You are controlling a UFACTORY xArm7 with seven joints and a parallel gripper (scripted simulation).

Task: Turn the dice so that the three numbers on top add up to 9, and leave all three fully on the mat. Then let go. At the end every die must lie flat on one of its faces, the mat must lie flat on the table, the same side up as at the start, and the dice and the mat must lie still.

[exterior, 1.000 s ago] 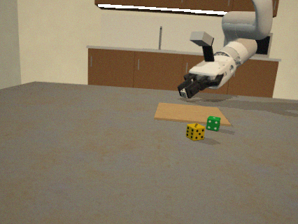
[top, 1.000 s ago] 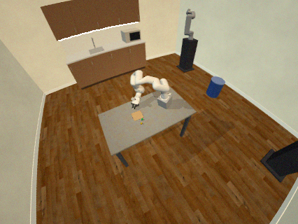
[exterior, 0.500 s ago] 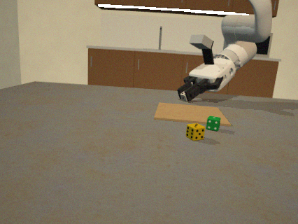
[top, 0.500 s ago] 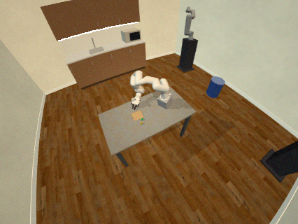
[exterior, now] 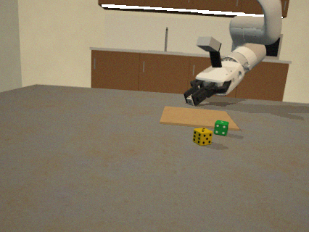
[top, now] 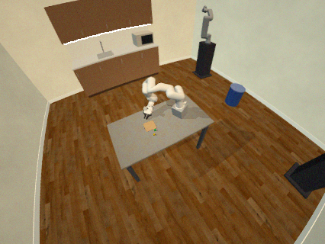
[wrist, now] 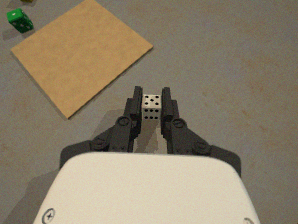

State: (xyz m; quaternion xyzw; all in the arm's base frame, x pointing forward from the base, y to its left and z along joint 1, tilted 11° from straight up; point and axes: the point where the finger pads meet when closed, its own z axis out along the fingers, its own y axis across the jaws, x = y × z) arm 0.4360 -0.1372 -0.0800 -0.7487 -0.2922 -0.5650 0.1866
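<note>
The tan mat lies 140 mm to the left of my hand and 20 mm below it. The rest, counted from my hand: white die (10 mm ahead, 10 mm below); green die (30 mm behind, 230 mm to the left, 10 mm below); yellow die (10 mm ahead, 290 mm to the left, 10 mm below).
</note>
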